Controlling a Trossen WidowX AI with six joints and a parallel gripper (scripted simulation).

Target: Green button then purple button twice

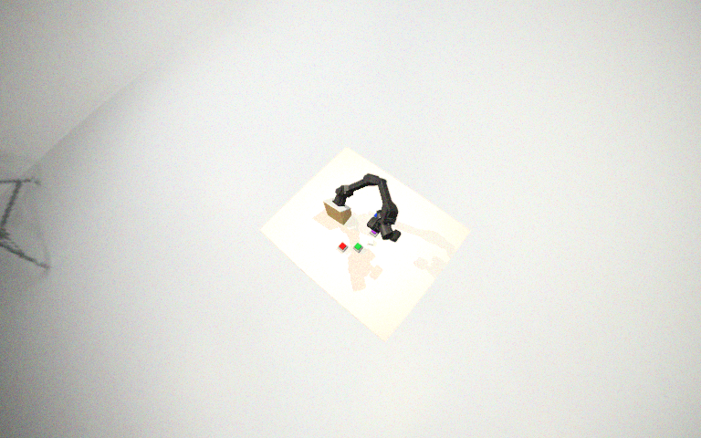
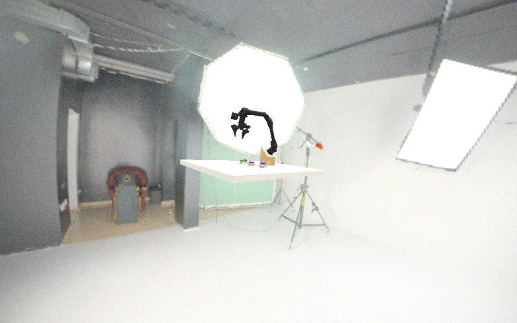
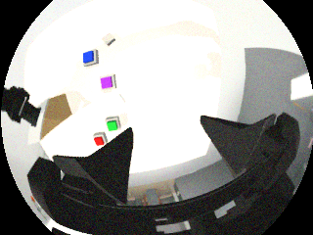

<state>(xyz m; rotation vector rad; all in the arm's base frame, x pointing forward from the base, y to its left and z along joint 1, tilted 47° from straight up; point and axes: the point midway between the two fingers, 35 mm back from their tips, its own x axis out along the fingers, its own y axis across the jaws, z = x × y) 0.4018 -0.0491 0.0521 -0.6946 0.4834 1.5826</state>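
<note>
Right now my gripper tip is 21 cm above the green button, 13 cm past it and 10 cm to the left of it. From my gripper tip the other things lie so: red button 21 cm below, 20 cm behind, 16 cm to the right; purple button 21 cm below, 13 cm behind, 5 cm to the left; blue button 21 cm below, 19 cm behind, 14 cm to the left.
</note>
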